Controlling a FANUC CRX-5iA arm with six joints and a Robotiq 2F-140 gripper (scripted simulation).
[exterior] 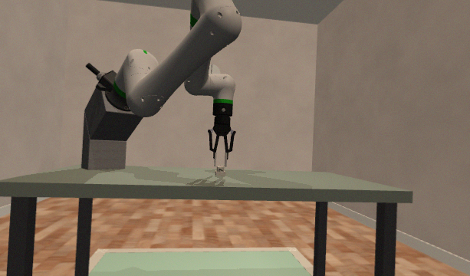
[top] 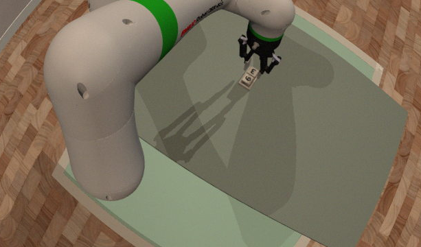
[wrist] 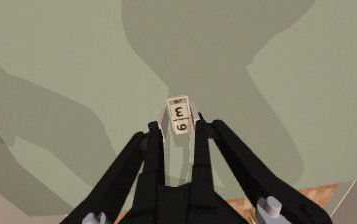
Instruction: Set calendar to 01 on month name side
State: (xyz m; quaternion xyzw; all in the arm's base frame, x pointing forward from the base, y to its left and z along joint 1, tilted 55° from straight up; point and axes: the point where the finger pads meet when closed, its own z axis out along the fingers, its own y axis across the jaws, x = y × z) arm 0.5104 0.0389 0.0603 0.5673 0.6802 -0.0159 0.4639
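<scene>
My gripper is now 2 cm to the left of the calendar tray and 6 cm above it.
</scene>
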